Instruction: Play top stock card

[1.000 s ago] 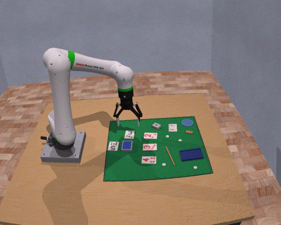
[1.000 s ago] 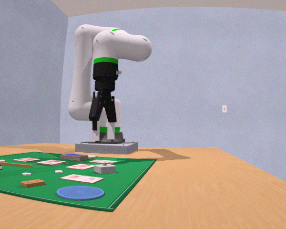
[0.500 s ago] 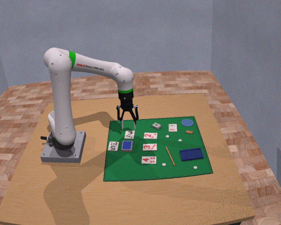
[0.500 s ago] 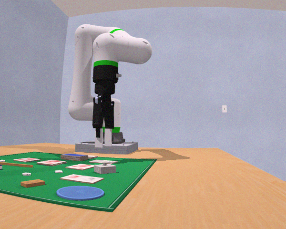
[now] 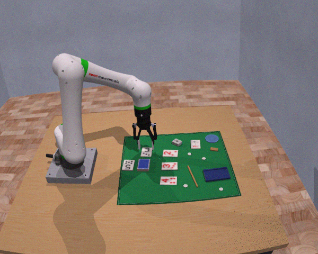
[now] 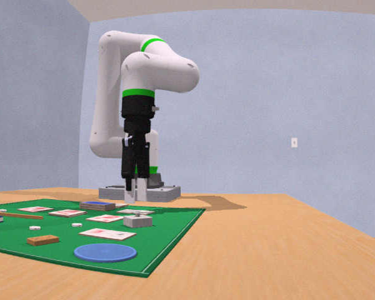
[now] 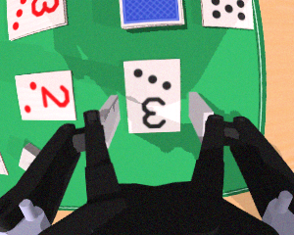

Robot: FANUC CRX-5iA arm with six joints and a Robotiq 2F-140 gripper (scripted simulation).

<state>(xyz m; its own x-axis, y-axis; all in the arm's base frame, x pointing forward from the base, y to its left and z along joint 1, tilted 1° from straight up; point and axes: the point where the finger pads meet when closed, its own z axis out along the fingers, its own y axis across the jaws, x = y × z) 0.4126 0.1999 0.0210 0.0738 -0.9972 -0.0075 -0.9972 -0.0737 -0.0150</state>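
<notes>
The green card cloth is 190 mm ahead of my hand, 90 mm to the right of it and 70 mm below it. Also, from my hand: wooden stick: 290 mm ahead, 190 mm to the right, 50 mm below; black 5: 140 mm to the right, 80 mm behind, 50 mm below; grey knobbed block: 170 mm ahead, 100 mm to the left, 40 mm below.
</notes>
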